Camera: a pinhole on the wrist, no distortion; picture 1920 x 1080 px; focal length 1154.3 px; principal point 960.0 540.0 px. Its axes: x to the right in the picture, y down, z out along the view. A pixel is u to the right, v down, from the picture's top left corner.
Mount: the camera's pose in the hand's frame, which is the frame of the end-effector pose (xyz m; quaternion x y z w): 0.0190 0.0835 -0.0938 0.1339 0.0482 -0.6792 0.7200
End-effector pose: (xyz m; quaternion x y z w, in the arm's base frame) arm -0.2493 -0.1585 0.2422 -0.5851 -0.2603 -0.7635 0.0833
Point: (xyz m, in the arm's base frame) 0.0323 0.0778 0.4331
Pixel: 932.8 957.3
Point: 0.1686 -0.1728 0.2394
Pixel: 326.6 293.6
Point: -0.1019 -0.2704 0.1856
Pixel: outside the picture
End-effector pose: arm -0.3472 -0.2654 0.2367 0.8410 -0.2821 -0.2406 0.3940
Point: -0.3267 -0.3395 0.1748
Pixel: 1377.8 1029.9
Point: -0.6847 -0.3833 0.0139
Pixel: 880.1 351.4
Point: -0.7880 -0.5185 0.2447
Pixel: 155.6 285.8
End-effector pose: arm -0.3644 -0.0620 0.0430 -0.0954 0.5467 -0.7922 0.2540
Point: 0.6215 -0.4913 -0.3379
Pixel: outside the picture
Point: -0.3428 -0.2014 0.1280
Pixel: 1182.6 752.6
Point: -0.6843 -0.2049 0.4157
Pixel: outside the picture
